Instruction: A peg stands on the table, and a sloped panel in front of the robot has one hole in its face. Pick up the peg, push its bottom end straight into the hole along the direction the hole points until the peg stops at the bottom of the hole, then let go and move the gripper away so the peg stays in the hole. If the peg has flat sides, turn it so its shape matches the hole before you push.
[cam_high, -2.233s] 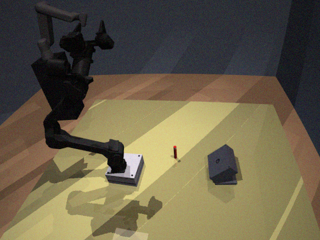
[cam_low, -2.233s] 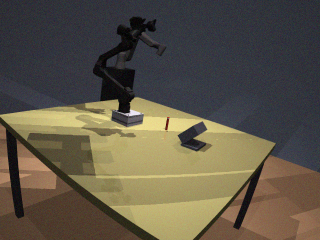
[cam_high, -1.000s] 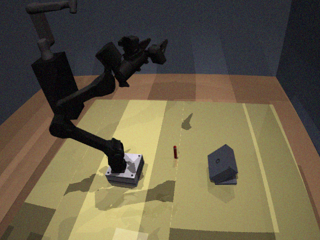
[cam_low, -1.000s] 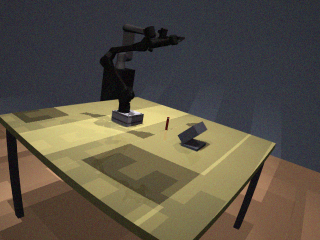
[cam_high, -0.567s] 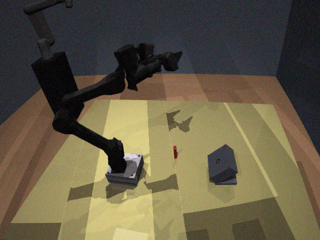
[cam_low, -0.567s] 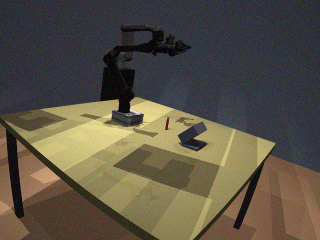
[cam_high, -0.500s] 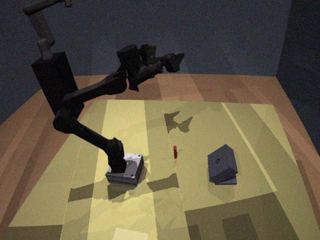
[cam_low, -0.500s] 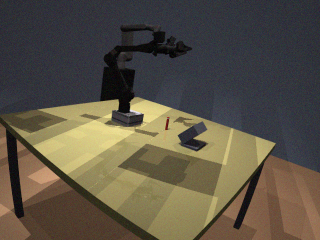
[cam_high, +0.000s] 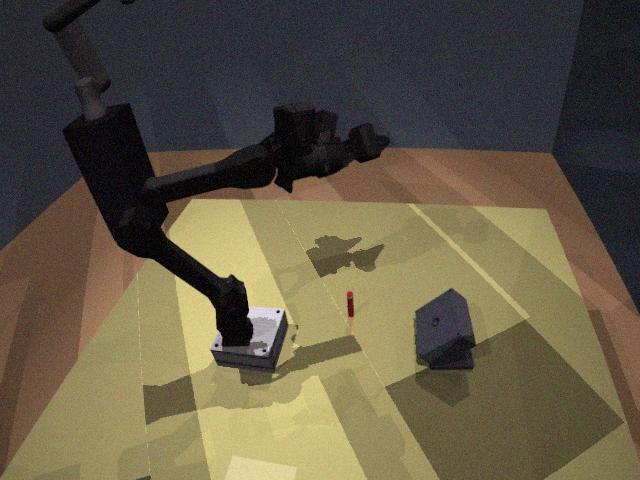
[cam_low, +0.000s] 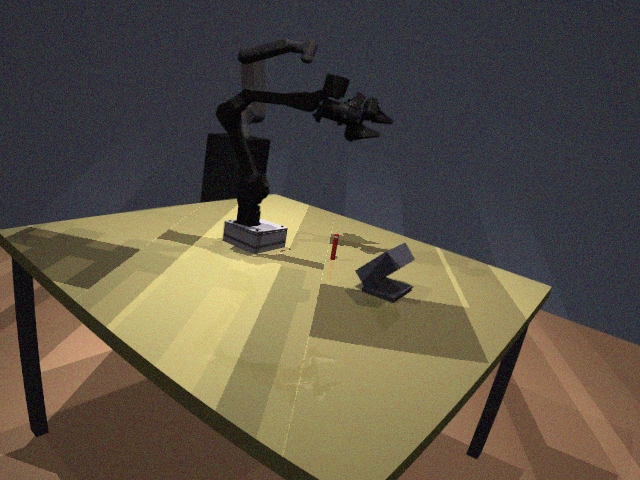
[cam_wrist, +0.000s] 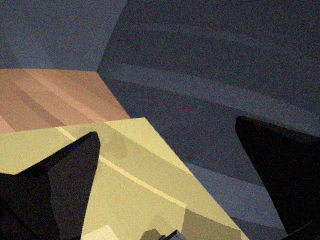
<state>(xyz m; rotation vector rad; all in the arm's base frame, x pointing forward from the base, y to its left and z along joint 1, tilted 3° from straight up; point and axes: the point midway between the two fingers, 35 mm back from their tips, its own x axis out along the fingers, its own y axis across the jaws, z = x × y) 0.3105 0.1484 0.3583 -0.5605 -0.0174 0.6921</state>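
My gripper tip is now 70 mm past the red peg, 80 mm to the left of it and 360 mm above it. From my gripper tip the other things lie so: sloped panel 140 mm ahead, 190 mm to the right, 350 mm below.
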